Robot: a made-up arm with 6 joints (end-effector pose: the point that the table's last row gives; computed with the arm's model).
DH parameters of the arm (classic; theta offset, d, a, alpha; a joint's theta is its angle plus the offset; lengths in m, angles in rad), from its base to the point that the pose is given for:
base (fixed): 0.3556 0 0.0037 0
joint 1: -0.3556 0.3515 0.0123 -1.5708
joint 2: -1.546 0 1.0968 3.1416
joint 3: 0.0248 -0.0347 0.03 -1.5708
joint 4: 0 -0.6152 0.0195 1.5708
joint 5: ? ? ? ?
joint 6: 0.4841 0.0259 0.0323 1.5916
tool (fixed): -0.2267 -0.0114 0 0
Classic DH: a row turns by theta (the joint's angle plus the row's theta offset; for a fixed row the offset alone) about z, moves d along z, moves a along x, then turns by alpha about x.
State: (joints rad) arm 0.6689 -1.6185 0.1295 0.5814 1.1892 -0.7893
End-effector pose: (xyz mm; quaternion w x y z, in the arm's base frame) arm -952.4 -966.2 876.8 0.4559 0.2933 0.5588 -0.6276
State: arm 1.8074 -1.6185 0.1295 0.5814 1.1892 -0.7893
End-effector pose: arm 481.5 -1272.0 876.8 0.7223 -0.0542 0.6288 -0.2829
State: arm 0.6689 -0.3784 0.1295 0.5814 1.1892 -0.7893
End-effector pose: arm 159.0 -87.6 1810.4 0.2220 -0.2117 0.4365 -0.8458
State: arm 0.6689 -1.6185 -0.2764 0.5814 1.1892 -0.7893
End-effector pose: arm -765.0 -818.0 937.0 0.3948 0.1310 0.5410 -0.7309
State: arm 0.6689 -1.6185 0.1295 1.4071 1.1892 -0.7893
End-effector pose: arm -1134.4 -901.6 858.4 0.1289 0.4871 0.4509 -0.7368
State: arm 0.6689 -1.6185 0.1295 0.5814 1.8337 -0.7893
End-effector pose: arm -942.3 -966.9 894.2 0.5798 0.5058 0.3967 -0.5006
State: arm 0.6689 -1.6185 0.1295 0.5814 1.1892 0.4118
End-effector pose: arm -949.9 -936.9 902.1 0.0983 0.5230 0.7952 -0.2907
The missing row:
joint 5: 0 0.2429 -0.0161 -1.5708
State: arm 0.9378 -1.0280 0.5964 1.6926 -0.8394 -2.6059
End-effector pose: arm -806.6 -948.1 1504.6 0.3695 -0.5160 0.7289 -0.2567
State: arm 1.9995 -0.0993 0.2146 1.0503 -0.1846 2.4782
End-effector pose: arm -66.9 420.6 1846.2 0.1043 -0.8886 -0.2598 0.3633
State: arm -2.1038 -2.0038 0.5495 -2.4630 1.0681 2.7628
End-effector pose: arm 966.2 1137.9 366.1 0.5082 -0.7569 -0.4109 0.0035
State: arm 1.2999 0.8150 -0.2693 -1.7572 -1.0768 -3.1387
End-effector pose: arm 181.4 869.6 470.3 0.2677 -0.1412 -0.2983 -0.9052
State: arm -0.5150 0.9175 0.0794 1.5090 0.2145 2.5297
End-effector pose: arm 1307.7 -754.3 735.8 0.0406 0.5890 -0.6920 -0.4154
